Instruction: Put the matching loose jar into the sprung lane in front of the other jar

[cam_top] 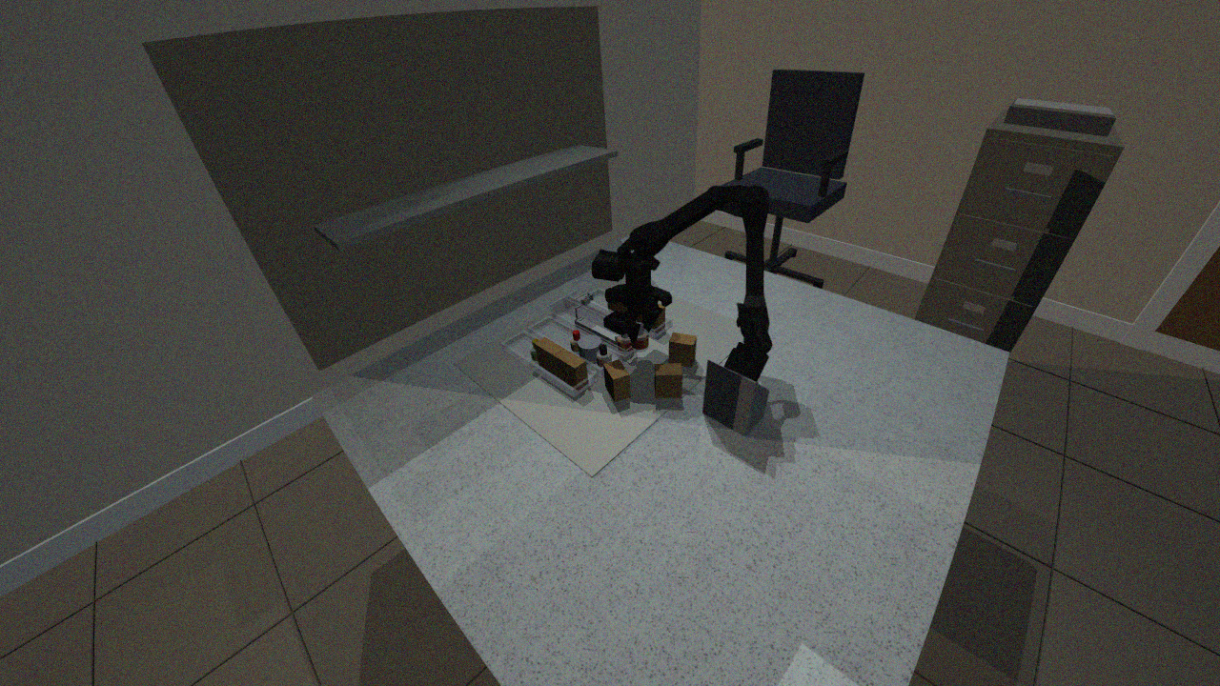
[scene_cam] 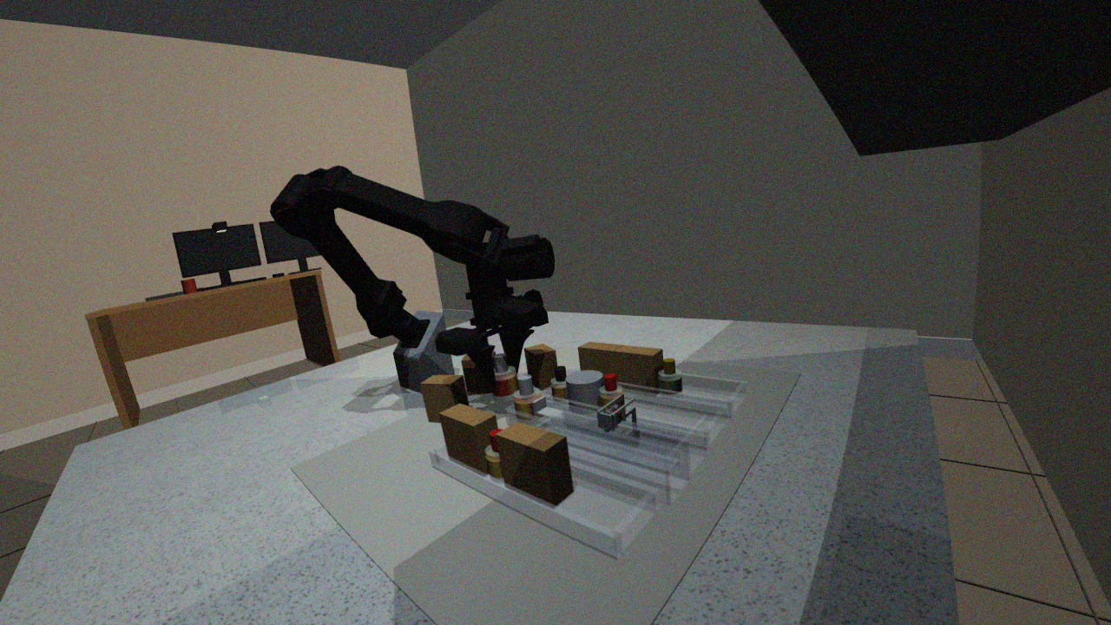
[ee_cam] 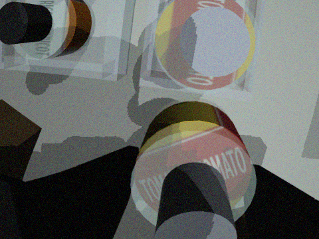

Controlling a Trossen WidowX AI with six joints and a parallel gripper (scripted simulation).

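Right now the wide grey can is 100 mm ahead of my gripper tip, 70 mm to the left of it and 30 mm below it. Also, from my gripper tip: clear-walled lane 200 mm ahead, 40 mm to the right, 40 mm below.
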